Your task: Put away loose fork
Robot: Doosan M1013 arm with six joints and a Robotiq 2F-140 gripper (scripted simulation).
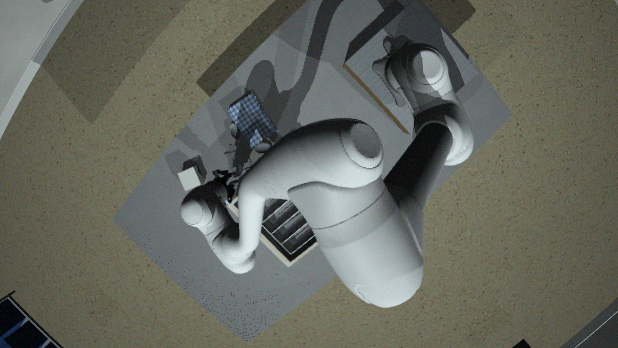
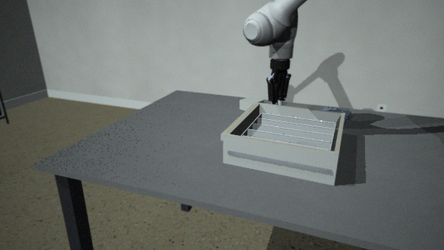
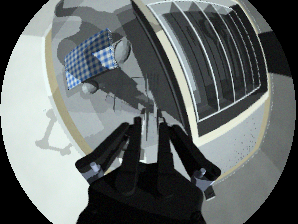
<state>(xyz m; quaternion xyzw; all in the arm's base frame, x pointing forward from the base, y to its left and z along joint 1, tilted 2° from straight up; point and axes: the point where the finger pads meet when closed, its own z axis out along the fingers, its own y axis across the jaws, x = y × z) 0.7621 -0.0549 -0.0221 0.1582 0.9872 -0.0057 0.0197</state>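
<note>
The cutlery tray lies 120 mm behind my hand, 230 mm to the left of it and 10 mm below it. From my hand the other things lie so: white box (160 mm ahead, 110 mm to the right, 40 mm below); then blue checked cloth (200 mm behind, 140 mm to the right, 50 mm below).
</note>
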